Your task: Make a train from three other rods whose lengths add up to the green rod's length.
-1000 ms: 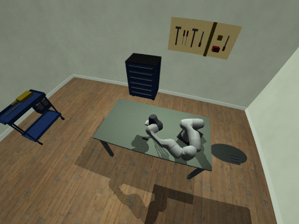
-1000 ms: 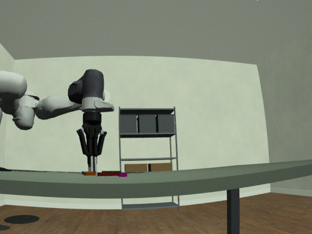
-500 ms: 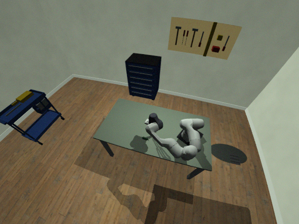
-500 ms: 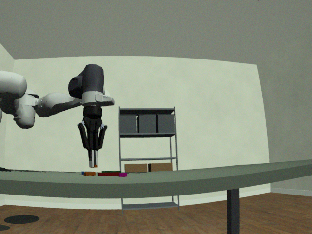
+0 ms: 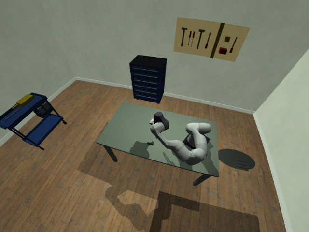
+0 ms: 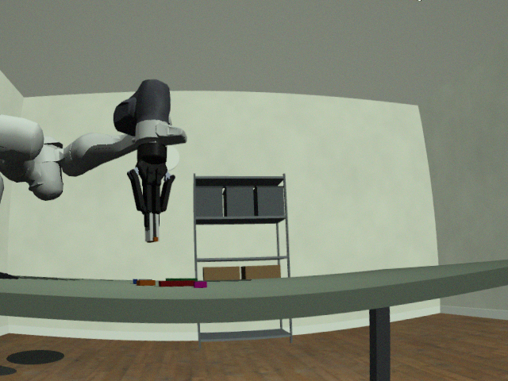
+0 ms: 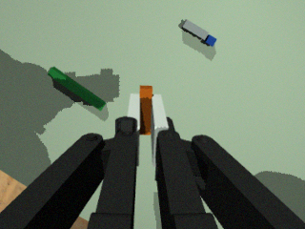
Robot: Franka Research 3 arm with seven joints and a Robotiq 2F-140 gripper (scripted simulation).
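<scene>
Now: the grey rod 20 mm behind my hand, 80 mm to the right of it and 130 mm below it. The rest, counted from my hand: green rod (70 mm ahead, 40 mm to the left, 130 mm below); red rod (40 mm ahead, 220 mm to the right, 130 mm below); blue rod (40 mm behind, 80 mm to the right, 130 mm below).
</scene>
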